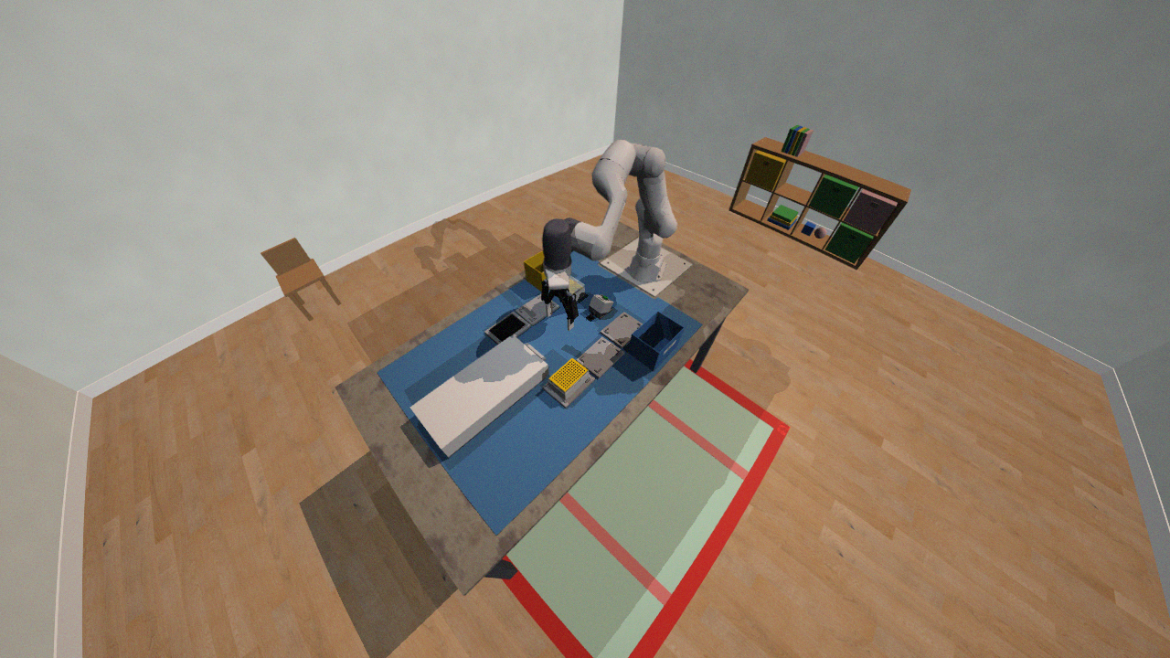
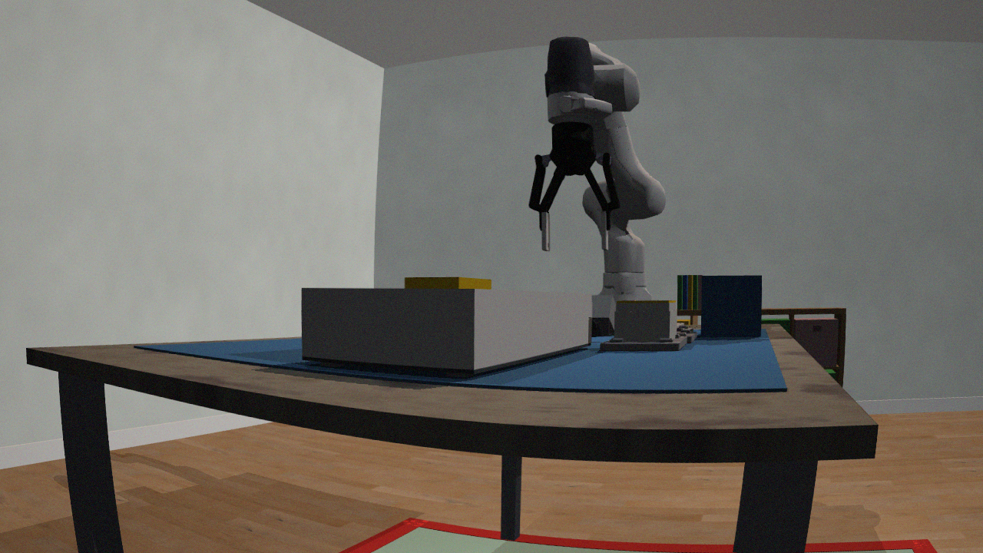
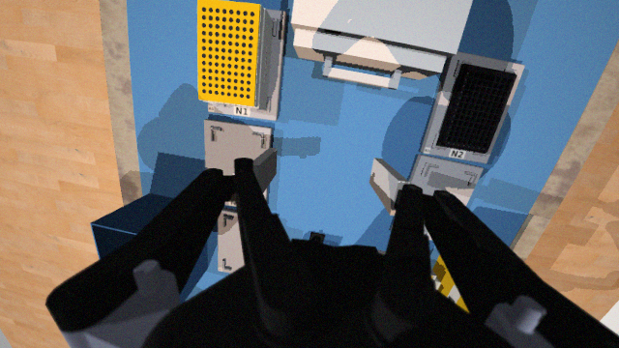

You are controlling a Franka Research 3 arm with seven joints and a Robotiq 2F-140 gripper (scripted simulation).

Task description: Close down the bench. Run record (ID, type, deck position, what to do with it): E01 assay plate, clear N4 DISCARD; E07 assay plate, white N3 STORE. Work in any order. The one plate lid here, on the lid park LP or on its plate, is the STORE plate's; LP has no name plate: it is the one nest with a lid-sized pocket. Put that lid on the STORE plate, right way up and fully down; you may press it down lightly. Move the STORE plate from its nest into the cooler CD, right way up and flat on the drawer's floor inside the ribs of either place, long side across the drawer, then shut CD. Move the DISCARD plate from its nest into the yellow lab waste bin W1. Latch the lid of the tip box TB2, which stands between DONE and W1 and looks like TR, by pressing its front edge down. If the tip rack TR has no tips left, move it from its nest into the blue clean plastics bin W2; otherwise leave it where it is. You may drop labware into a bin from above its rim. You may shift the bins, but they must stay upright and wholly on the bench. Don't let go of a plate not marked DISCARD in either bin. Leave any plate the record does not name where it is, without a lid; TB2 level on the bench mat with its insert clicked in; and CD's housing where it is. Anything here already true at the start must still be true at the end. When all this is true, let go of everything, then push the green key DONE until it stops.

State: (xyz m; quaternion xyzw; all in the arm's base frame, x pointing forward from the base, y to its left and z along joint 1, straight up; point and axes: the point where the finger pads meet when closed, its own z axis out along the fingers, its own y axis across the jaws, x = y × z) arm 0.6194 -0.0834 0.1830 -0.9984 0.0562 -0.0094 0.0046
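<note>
My gripper is now 120 mm short of the tip rack TR, 120 mm to the right of it and 130 mm above it. Also, from my hand: nest N3: 40 mm behind, 160 mm to the left, 180 mm below; then plate lid: 200 mm ahead, 70 mm to the right, 160 mm below; then white plate: 200 mm ahead, 70 mm to the right, 160 mm below.
</note>
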